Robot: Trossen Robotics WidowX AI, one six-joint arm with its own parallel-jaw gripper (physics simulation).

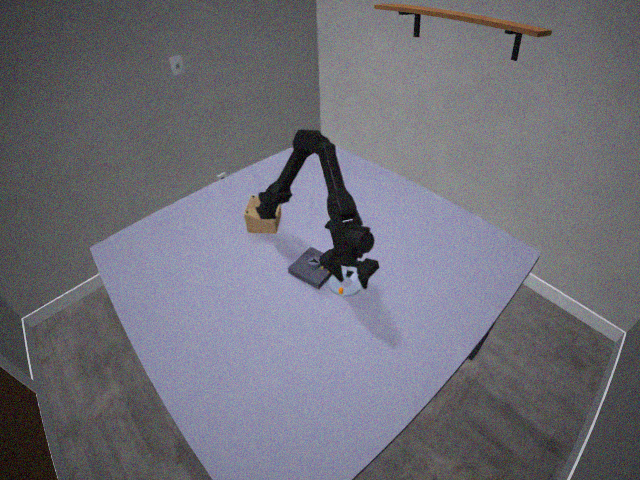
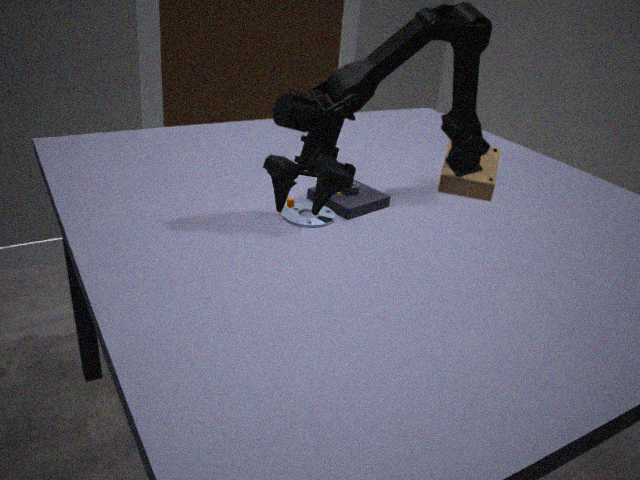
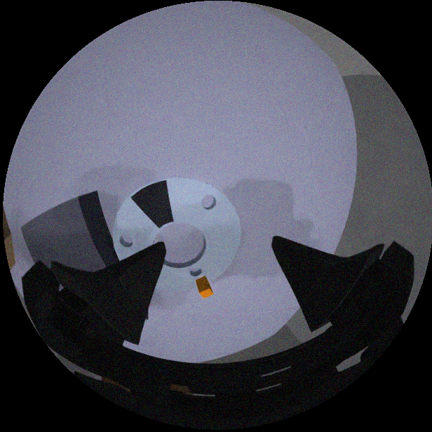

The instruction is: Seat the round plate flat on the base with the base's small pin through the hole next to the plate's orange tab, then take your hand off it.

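Places are measured from the arm's base along level axes (x back, y up, z left), in metres.
Where they show: gripper, fingertip midpoint: (image 1: 353,284) (image 2: 296,213); arm's base at its link origin: (image 1: 265,212) (image 2: 463,164).
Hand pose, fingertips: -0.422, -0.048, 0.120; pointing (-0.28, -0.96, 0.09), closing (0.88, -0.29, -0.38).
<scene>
Each offset is from my fingertips to the top centre of the thing, as dx, dy, dz. "spot": to the spot under its first point. Level surfaces: height alone.
The pale round plate {+0.028, +0.009, -0.012} (image 1: 353,290) (image 2: 295,217) (image 3: 225,227) lies on the table beside the dark square base {+0.130, +0.028, -0.069} (image 1: 306,270) (image 2: 369,199) (image 3: 57,232), not on it. It has a large centre hole, a black wedge mark and several small holes. Its orange tab {-0.002, +0.009, -0.047} (image 1: 340,290) (image 2: 290,203) (image 3: 204,288) stands at the rim, next to a small hole (image 3: 195,272). A round dark hub {spot: +0.127, +0.023, -0.049} (image 2: 351,190) rises from the base, with a small yellow spot beside it; the small pin cannot be made out clearly. My gripper (image 1: 353,283) (image 2: 298,212) (image 3: 219,245) is open and empty, its fingertips low over the plate.
The arm stands on a wooden block (image 1: 262,224) (image 2: 466,187) (image 3: 8,247) on the pale lilac table {dy -0.014} (image 1: 248,335) (image 2: 361,320), beyond the base. Walls meet behind the table, and a wooden rail (image 1: 465,17) is fixed high on one wall.
</scene>
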